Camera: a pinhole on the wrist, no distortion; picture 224 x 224 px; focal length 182.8 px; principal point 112.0 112.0 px. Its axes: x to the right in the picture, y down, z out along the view. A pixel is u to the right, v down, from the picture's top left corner.
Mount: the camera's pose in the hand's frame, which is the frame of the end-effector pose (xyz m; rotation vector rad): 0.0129 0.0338 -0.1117 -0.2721 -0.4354 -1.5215
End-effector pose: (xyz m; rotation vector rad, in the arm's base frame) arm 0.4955 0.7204 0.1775 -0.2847 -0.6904 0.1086
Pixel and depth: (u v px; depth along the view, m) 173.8 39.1 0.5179
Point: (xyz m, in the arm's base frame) 0.0433 0.8528 0.2980
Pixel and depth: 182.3 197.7 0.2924
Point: 0.4496 0.8530 0.3862
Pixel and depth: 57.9 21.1 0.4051
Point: 0.2035 1.0121 0.0773
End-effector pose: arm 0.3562 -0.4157 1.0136 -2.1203 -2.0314 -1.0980
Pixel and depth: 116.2 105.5 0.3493
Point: 0.6111 -0.3828 0.9232
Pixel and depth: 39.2 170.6 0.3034
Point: 0.6488 -0.3385 1.0886
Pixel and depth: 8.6 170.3 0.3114
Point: 0.6877 -0.3534 1.1260
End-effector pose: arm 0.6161 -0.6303 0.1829 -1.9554 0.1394 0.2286
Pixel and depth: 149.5 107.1 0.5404
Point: 0.4848 -0.3095 -0.1120
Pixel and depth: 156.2 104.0 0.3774
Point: 0.5251 -0.4314 -0.0097
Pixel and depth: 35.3 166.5 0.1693
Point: 0.6240 -0.6842 0.0115
